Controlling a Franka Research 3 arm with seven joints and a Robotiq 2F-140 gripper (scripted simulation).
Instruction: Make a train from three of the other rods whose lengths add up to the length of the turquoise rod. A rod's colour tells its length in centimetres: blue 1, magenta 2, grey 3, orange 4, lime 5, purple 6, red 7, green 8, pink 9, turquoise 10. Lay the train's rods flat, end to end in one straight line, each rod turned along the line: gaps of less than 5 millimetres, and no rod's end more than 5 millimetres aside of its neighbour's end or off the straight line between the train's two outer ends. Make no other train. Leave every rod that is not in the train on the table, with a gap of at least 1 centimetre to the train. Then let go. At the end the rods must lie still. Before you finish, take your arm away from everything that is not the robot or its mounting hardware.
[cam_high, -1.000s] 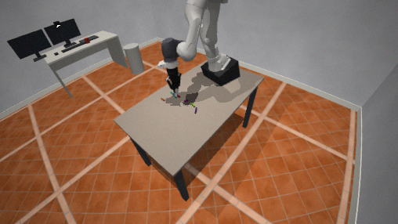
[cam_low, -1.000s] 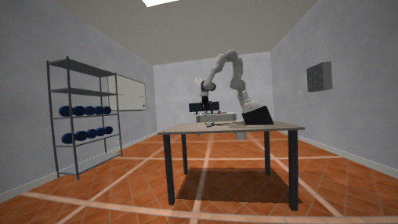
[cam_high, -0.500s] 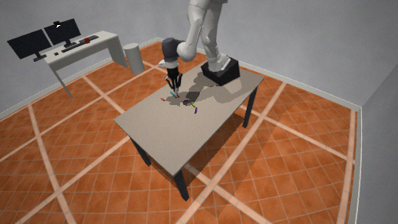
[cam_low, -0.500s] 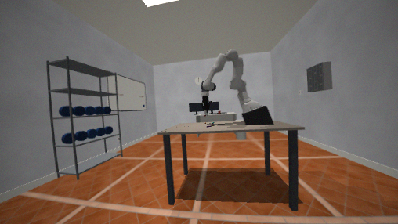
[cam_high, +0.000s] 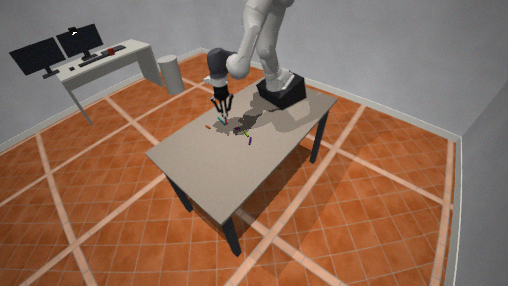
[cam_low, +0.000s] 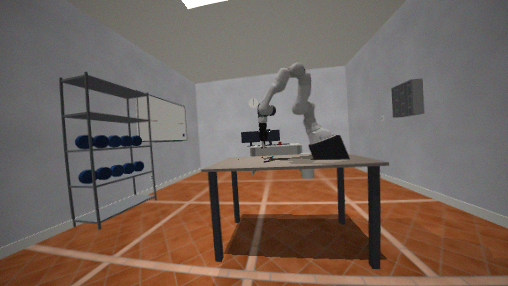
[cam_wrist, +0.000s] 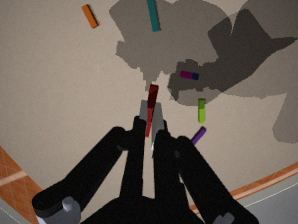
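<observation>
Right now my hand is 70 mm past the magenta rod and 140 mm above it. From my hand the other things lie so: small blue rod (80 mm behind, 10 mm to the left, 140 mm below); then lime rod (80 mm behind, 80 mm to the left, 140 mm below); then red rod (30 mm below).
</observation>
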